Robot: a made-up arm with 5 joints.
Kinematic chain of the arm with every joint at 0, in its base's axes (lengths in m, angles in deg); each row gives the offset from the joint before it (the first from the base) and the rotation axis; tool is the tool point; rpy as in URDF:
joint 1: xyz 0 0 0.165 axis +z
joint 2: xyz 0 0 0 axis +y
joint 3: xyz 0.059 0 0.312 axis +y
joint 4: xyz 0.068 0 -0.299 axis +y
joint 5: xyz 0.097 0 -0.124 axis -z
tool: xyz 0 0 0 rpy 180 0 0
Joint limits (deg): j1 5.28..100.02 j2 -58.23..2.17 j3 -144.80..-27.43 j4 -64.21..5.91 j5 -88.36..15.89
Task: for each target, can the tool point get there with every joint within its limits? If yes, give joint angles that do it. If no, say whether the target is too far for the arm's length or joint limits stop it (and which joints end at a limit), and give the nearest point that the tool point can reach.
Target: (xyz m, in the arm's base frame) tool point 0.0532 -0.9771 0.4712
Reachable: no: too far | nearest point 0.0307 -0.5646 0.5859 | short by 0.429 m
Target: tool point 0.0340 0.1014 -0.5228
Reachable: no: joint limits stop it (at a limit: joint 2, joint 3, joint 4) | nearest point 0.1248 0.3721 0.1483 | short by 0.729 m
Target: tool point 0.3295 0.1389 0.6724
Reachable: yes | joints 22.86 -3.69 -80.14 -52.97 -52.92
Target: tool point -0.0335 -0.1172 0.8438
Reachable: yes | joints 74.03 -45.85 -96.24 -25.93 -36.44
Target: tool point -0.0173 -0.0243 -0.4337
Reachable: no: joint limits stop it (at a limit: joint 1, joint 2, joint 3, joint 4) | nearest point 0.3908 0.0361 0.1483 | short by 0.713 m
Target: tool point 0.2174 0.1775 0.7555
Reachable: yes | joints 39.23 -8.35 -91.19 -48.26 -54.89
